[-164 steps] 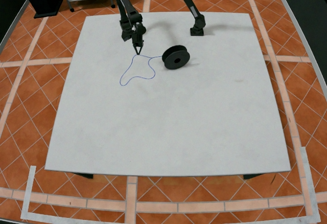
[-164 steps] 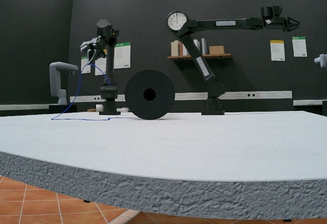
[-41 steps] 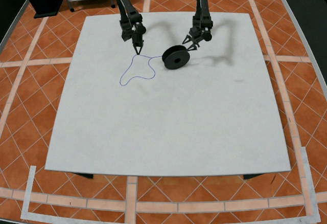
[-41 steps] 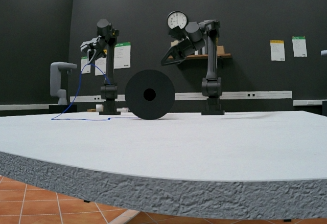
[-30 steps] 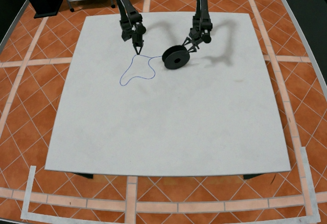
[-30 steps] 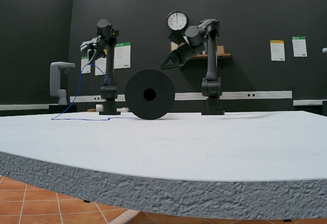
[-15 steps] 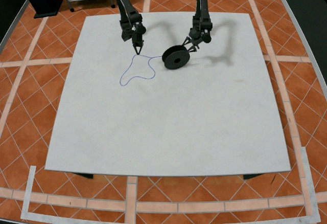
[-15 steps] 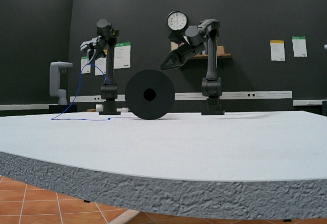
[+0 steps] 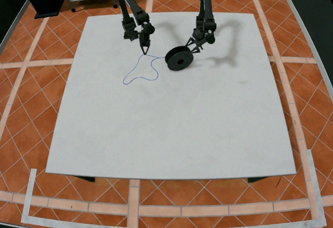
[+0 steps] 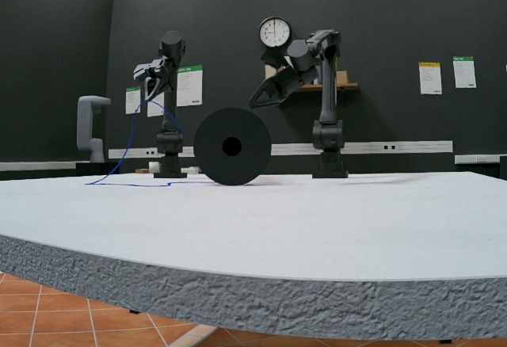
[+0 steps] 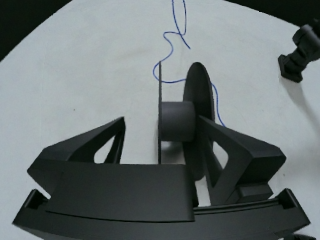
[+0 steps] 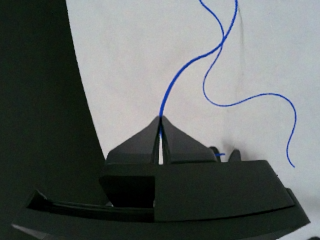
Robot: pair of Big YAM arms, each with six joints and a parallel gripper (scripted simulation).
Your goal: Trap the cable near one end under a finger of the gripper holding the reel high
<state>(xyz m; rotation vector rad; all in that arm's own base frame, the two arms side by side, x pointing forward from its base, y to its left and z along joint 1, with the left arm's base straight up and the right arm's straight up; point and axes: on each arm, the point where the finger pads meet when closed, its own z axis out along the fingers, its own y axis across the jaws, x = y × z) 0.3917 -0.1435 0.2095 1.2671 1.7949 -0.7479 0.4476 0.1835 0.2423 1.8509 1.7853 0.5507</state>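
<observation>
My left hand is 1 cm past the black reel, 6 cm to the left of it and 11 cm above it.
</observation>
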